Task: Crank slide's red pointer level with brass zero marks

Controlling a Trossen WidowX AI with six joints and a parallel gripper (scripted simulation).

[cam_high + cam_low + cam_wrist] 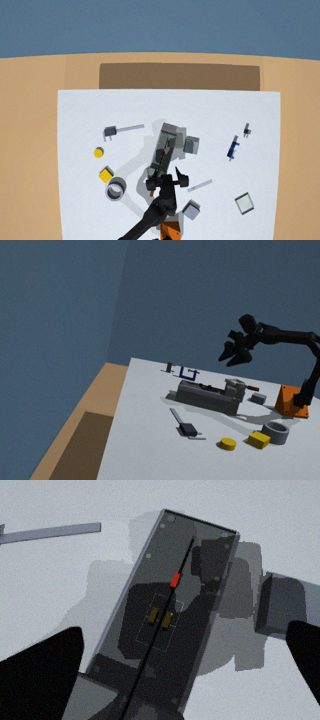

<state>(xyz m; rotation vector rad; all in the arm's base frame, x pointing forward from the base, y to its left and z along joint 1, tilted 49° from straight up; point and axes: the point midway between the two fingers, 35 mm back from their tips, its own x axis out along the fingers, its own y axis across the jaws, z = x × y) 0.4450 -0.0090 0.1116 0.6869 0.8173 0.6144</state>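
Now: the brown crank handle 15 cm behind my gripper tip, 7 cm below it and 5 cm to the left of it. Round my gripper tip: flat grey bar (21 cm to the right, 19 cm below, 12 cm behind); red pointer (11 cm below, 7 cm ahead, 1 cm to the left); yellow block (32 cm to the left, 18 cm below, 13 cm behind).
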